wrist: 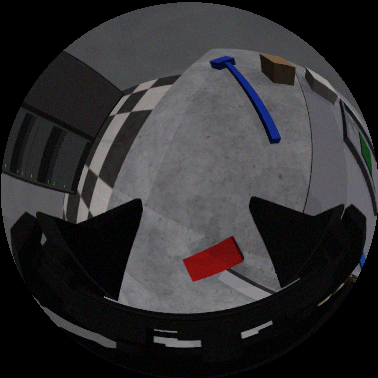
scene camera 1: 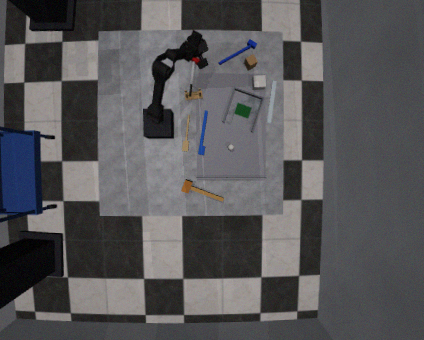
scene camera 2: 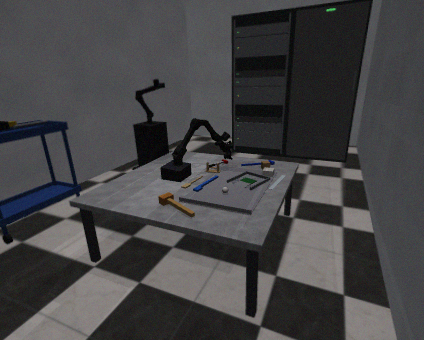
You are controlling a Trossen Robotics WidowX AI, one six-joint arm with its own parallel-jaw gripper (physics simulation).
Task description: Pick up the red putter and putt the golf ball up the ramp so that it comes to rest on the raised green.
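Places are measured from the arm's base along level axes (x left, y back, z up), in centimetres.
Where they show: gripper, fingertip midpoint: (wrist: pixel 197 203) (scene camera 2: pixel 231 156); arm's base, origin of the base link: (scene camera 1: pixel 157 118) (scene camera 2: pixel 177 164).
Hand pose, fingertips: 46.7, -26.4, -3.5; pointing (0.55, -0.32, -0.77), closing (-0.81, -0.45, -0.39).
Note:
Each offset is from my fingertips to the top centre of the thing, as dx, dy, dz. "*": to the spot under its first point. Level surfaces: height alone.
The red putter's block head @[-3.2, +5.1, -3.4] (scene camera 1: pixel 195 59) (scene camera 2: pixel 225 161) (wrist: pixel 214 259) is low, near the table's far side. Its pale shaft runs to a black grip end at the small wooden stand (scene camera 1: pixel 193 95) (scene camera 2: pixel 213 169). My gripper (scene camera 2: pixel 229 155) (wrist: pixel 197 203) is open and empty above the head; in the wrist view the head shows between and below the spread fingers. The white golf ball @[-61.7, -21.7, -1.8] (scene camera 1: pixel 230 147) (scene camera 2: pixel 225 190) rests on the grey board @[dz -6.1] (scene camera 1: pixel 215 165) (scene camera 2: pixel 232 204). The green @[-36.1, -29.1, -5.5] (scene camera 1: pixel 243 110) (scene camera 2: pixel 247 180) (wrist: pixel 366 150) lies between dark rails. The ramp's slope is hard to make out.
A blue hammer @[+4.2, -23.4, -3.8] (scene camera 1: pixel 235 54) (wrist: pixel 256 99), brown block @[-3.5, -32.7, -0.3] (scene camera 1: pixel 250 62) (wrist: pixel 278 71) and white block @[-16.9, -39.0, -1.6] (scene camera 1: pixel 259 81) (wrist: pixel 321 87) lie at the far right. A blue club @[-52.8, -3.3, -4.6] (scene camera 1: pixel 204 131), a thin wooden club @[* -61.9, +9.3, -5.3] (scene camera 1: pixel 185 145) and an orange mallet @[* -89.4, +6.3, -1.3] (scene camera 1: pixel 187 186) (scene camera 2: pixel 166 199) lie nearer. A pale strip @[-28.5, -49.3, -6.0] (scene camera 1: pixel 271 102) lies beside the board.

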